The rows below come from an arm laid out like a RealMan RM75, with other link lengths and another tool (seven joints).
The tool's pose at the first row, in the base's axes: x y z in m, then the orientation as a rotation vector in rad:
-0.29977, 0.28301, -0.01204, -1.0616, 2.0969, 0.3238
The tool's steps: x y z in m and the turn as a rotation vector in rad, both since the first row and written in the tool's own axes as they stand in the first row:
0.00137, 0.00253, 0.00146, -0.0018, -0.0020, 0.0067
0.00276, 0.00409, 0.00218, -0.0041, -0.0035, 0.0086
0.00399, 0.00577, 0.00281, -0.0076, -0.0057, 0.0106
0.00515, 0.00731, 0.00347, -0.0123, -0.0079, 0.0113
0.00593, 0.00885, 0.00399, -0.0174, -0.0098, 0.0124
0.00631, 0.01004, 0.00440, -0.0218, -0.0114, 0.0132
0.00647, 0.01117, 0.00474, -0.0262, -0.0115, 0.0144
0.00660, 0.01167, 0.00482, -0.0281, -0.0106, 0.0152
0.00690, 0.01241, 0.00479, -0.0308, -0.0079, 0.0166
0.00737, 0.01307, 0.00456, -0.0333, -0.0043, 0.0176
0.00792, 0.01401, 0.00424, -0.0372, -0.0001, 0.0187
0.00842, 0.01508, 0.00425, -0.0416, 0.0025, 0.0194
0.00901, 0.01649, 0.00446, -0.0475, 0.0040, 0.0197
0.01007, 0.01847, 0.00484, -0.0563, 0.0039, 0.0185
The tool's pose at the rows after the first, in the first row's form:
-0.30150, 0.28454, -0.01429, -1.0551, 2.0992, 0.3300
-0.30286, 0.28508, -0.01595, -1.0540, 2.0991, 0.3341
-0.30430, 0.28573, -0.01744, -1.0531, 2.0984, 0.3399
-0.30559, 0.28636, -0.01889, -1.0544, 2.0971, 0.3463
-0.30681, 0.28713, -0.01997, -1.0555, 2.0962, 0.3532
-0.30767, 0.28787, -0.02064, -1.0566, 2.0954, 0.3591
-0.30843, 0.28865, -0.02111, -1.0579, 2.0962, 0.3645
-0.30882, 0.28893, -0.02131, -1.0585, 2.0975, 0.3666
-0.30952, 0.28920, -0.02158, -1.0597, 2.1008, 0.3689
-0.31033, 0.28922, -0.02183, -1.0614, 2.1047, 0.3705
-0.31143, 0.28932, -0.02211, -1.0641, 2.1092, 0.3733
-0.31244, 0.28970, -0.02258, -1.0669, 2.1121, 0.3773
-0.31364, 0.29034, -0.02330, -1.0706, 2.1138, 0.3832
-0.31538, 0.29115, -0.02453, -1.0768, 2.1132, 0.3922

